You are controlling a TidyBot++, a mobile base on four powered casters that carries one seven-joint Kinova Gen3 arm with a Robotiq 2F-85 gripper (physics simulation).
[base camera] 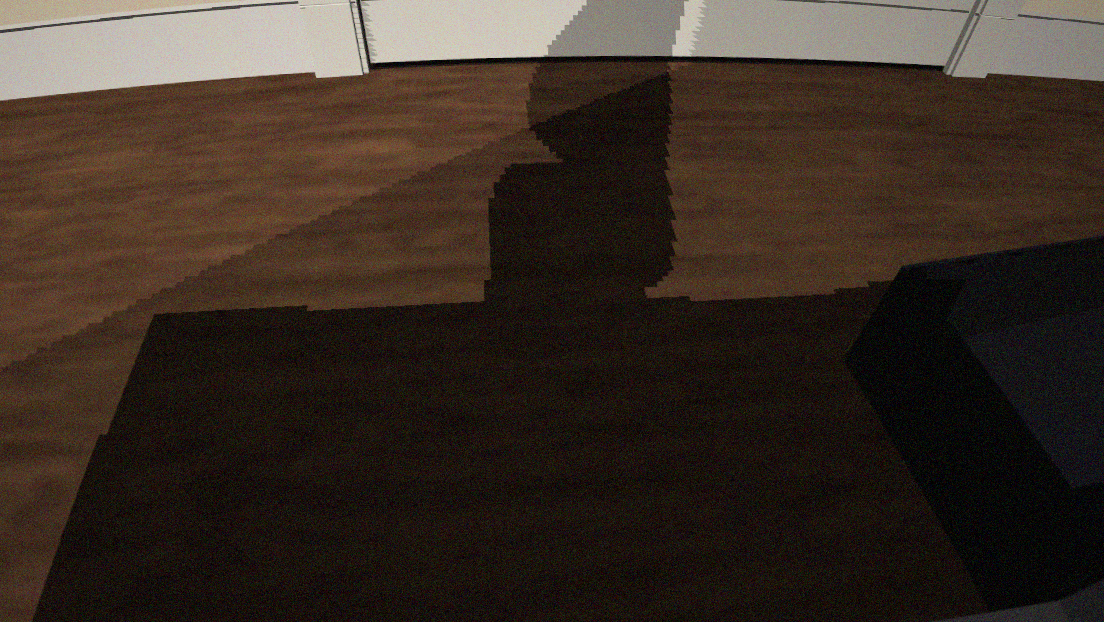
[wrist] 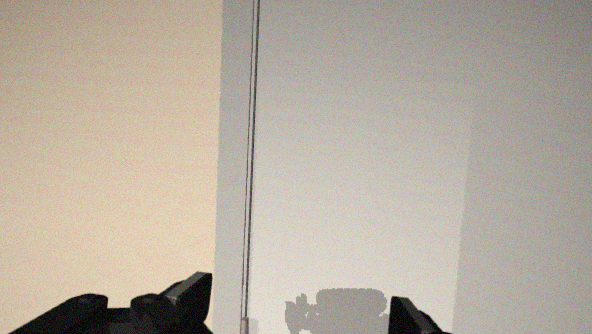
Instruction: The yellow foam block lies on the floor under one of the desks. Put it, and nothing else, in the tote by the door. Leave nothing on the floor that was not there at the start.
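Frame: origin at the arm's base, x back, y down, z right, level; centimetres.
Where they show: gripper, between the fingertips: (wrist: pixel 298 304).
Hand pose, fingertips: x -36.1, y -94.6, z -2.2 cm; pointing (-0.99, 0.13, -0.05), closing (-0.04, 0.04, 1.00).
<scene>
Each offset is from my fingertips to the centre of the thing. "spot": to the spot under its first point. Level surfaces: height alone.
A dark, open-topped tote {spot: dy +130.3, dx +7.2, dz +28.3 cm} (base camera: pixel 919 409) stands on the floor at the right of the base camera view, close to the base and cut off by the frame's right edge. Part of its inside shows; its floor is too dark to make out. My gripper (wrist: pixel 298 304) is open, its two black fingers wide apart at the bottom of the wrist view, with the door behind them and no object between them. The yellow foam block does not show in either view.
A white door (base camera: pixel 463 30) (wrist: pixel 360 150) stands ahead, with its frame {spot: dy +129.4, dx -43.2, dz -17.1 cm} (base camera: pixel 336 38) at the left and a cream wall (wrist: pixel 110 140) beside it. A white baseboard (base camera: pixel 154 54) runs along the wall. The robot's shadow covers much of the wooden floor {dy +134.3 cm} (base camera: pixel 270 177).
</scene>
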